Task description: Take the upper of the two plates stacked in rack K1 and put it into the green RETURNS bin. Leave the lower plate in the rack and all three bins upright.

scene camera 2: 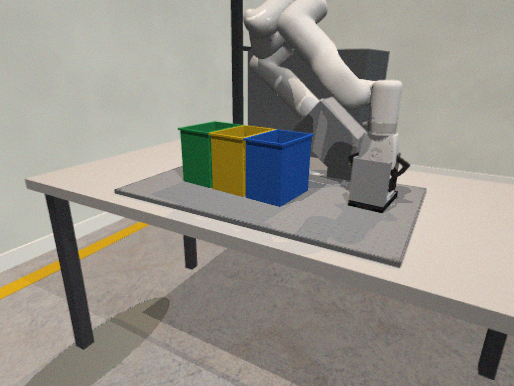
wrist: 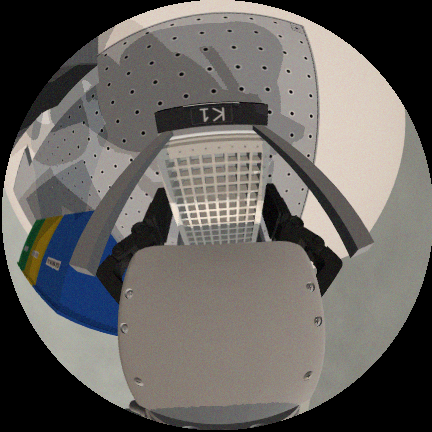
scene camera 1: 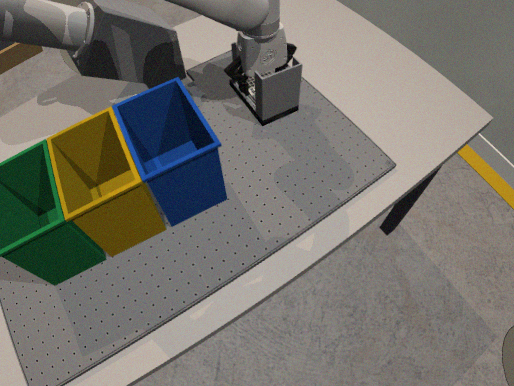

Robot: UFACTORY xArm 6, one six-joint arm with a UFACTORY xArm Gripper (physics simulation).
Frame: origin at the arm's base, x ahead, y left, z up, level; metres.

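Where they show: gripper, between the fingertips: (wrist: pixel 215 197); arm's base, origin of its link: (scene camera 2: pixel 312 113) (scene camera 1: pixel 81 30).
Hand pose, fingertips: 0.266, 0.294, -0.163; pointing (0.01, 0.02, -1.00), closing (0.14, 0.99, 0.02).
Note:
Things, the pixels of their top centre, and the offset from my fingertips, as dx, dy, dz. Level surfaces: height alone.
- Rack K1, centre of its top: (wrist: pixel 225 318) (scene camera 1: pixel 262 50) (scene camera 2: pixel 379 154) -0.001, +0.001, +0.099
- pale perforated grid plate, centre of its top: (wrist: pixel 217 209) (scene camera 1: pixel 264 85) +0.009, +0.000, +0.007
- green bin, centre of its top: (scene camera 1: pixel 20 193) (scene camera 2: pixel 211 126) (wrist: pixel 37 284) +0.054, -0.529, +0.140
- yellow bin, centre of its top: (scene camera 1: pixel 88 157) (scene camera 2: pixel 243 131) +0.070, -0.398, +0.140
- blue bin, centre of its top: (scene camera 1: pixel 161 122) (wrist: pixel 76 318) (scene camera 2: pixel 279 136) +0.086, -0.268, +0.140
- grey perforated board, height of its surface: dz -0.040
- table, height of its surface: dz -0.053
Rack K1 (scene camera 1: pixel 278 92) (scene camera 2: pixel 370 181) (wrist: pixel 111 200) stands upright with grey walls, a black base and its label showing in the wrist view. A pale perforated grid plate (wrist: pixel 215 206) lies flat between its walls; a small part of it shows in scene camera 1. The lower plate is not clearly distinguishable. My gripper (wrist: pixel 215 197) is open, low in the rack, with one black finger at each long side of the plate. The fingertips are partly hidden by the rack and gripper body. The green bin (scene camera 1: pixel 65 255) (scene camera 2: pixel 196 157) (wrist: pixel 25 247) stands upright, farthest from the rack.
The yellow bin (scene camera 1: pixel 120 220) (scene camera 2: pixel 229 162) and blue bin (scene camera 1: pixel 192 185) (scene camera 2: pixel 277 172) (wrist: pixel 80 270) stand upright beside the green one, the blue nearest the rack. All stand on a grey perforated board (scene camera 1: pixel 200 260) (scene camera 2: pixel 300 230) on the table (scene camera 2: pixel 460 250). The rack walls rise close around my gripper.

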